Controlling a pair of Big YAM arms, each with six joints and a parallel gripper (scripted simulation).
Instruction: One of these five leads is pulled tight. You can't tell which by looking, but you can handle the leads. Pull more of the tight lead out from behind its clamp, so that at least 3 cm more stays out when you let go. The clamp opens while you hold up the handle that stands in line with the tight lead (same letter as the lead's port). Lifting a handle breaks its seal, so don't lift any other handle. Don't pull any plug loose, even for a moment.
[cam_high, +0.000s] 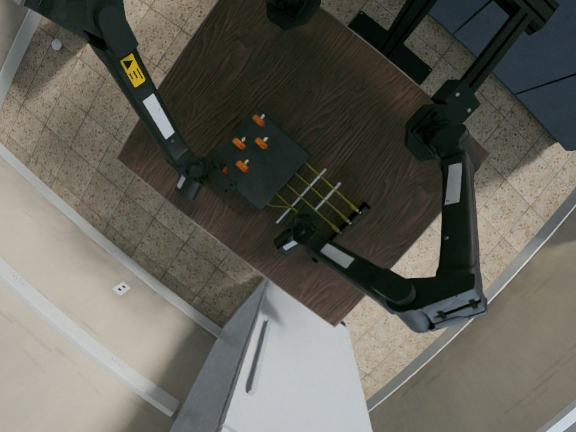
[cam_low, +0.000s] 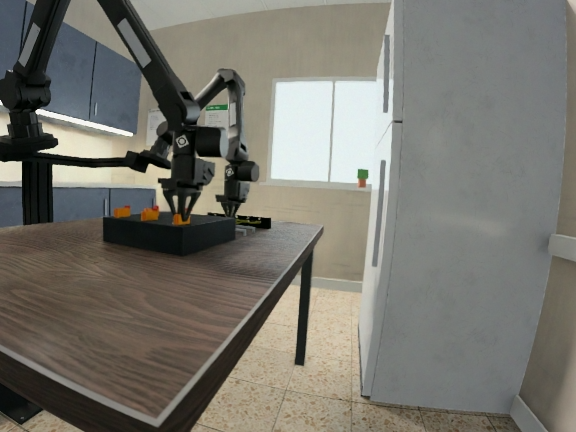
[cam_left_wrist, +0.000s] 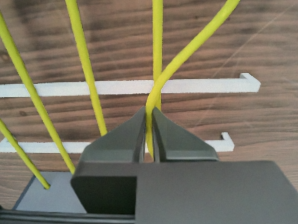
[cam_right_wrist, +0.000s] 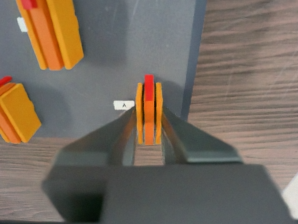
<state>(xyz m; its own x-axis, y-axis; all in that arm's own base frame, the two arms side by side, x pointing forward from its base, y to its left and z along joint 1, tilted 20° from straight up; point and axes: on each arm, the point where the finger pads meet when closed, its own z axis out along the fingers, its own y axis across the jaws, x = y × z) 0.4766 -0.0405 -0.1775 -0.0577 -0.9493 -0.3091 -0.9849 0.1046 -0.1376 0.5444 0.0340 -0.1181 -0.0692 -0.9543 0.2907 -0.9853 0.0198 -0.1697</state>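
Right now the orange handle is 2 cm to the left of my right hand and 2 cm below it.
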